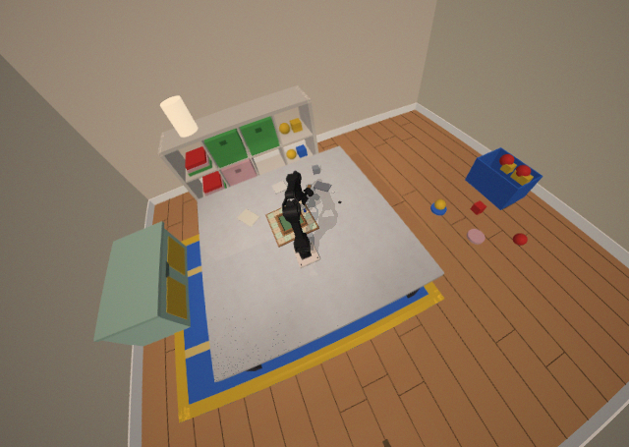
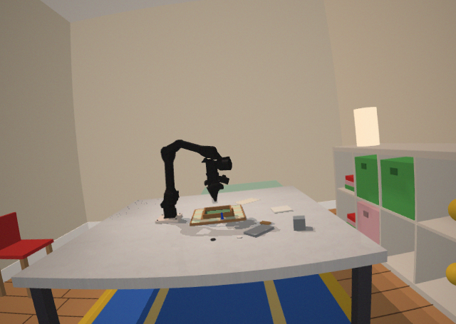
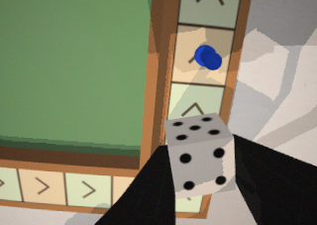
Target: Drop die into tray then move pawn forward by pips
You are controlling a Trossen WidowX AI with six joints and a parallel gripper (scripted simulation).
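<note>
My gripper tip is 30 mm short of the blue pawn, 20 mm to the left of it and 80 mm above it. From my gripper tip the other things lie so: white die right at my gripper tip; then green tray 100 mm to the left, 100 mm below; then orange piece 240 mm ahead, 120 mm to the right, 100 mm below.
</note>
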